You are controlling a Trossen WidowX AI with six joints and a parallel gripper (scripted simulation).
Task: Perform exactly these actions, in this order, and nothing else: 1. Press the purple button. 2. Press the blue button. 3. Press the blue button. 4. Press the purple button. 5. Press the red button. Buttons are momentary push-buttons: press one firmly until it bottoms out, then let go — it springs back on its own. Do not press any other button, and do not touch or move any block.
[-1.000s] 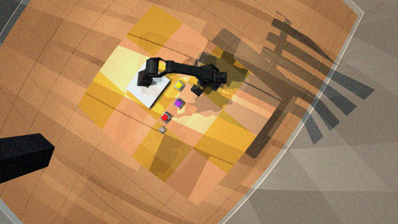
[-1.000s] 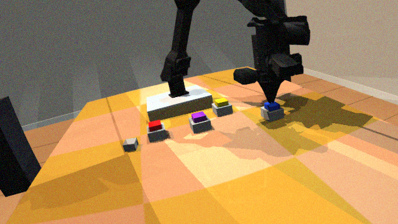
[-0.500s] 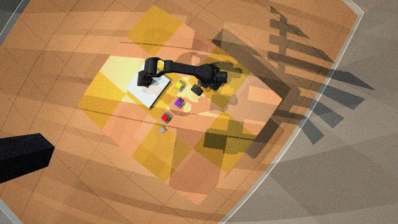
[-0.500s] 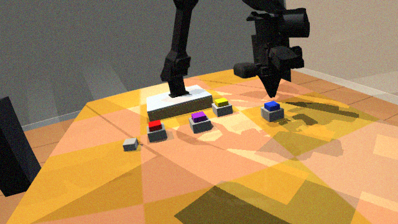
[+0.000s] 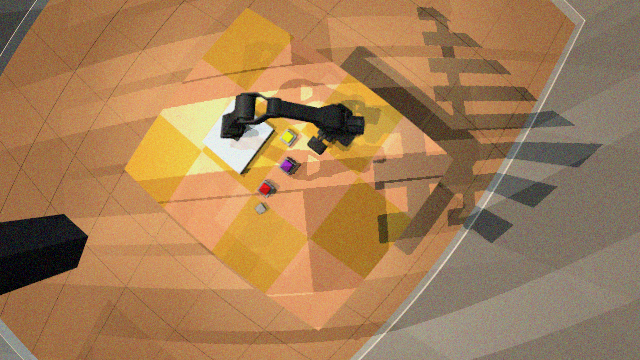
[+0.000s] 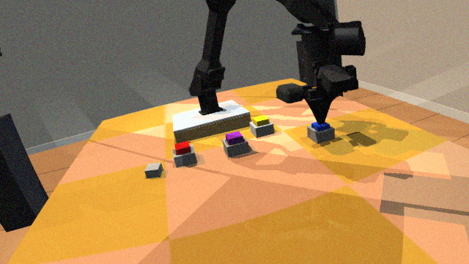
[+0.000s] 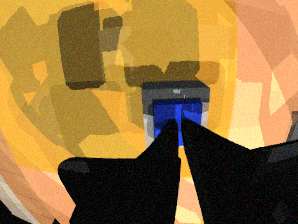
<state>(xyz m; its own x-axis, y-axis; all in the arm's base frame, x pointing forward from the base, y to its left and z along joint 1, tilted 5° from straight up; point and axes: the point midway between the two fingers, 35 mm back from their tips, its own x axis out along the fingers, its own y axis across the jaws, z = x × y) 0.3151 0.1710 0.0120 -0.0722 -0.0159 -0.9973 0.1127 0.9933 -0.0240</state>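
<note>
My gripper tip is now 10 mm above the blue button. Also, from my gripper tip: yellow button 120 mm behind, 90 mm to the right; purple button 70 mm behind, 190 mm to the right; red button 100 mm behind, 300 mm to the right.
</note>
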